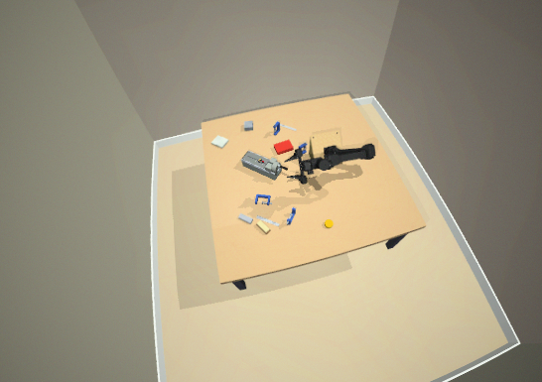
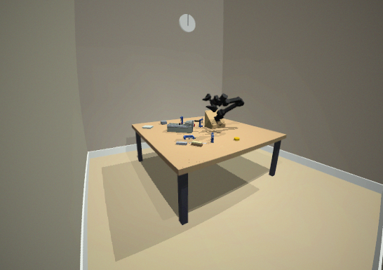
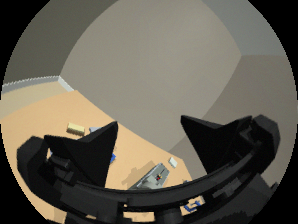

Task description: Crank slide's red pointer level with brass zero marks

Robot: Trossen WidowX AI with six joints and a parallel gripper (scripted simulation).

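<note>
Now: the dark crank handle 30 mm behind my gripper tip, 150 mm to the right of it and 200 mm below it. Also, from my gripper tip: red pointer (90 mm ahead, 260 mm to the right, 240 mm below); then tan block (180 mm ahead, 160 mm to the left, 300 mm below); then yellow disc (200 mm behind, 240 mm to the left, 310 mm below).
</note>
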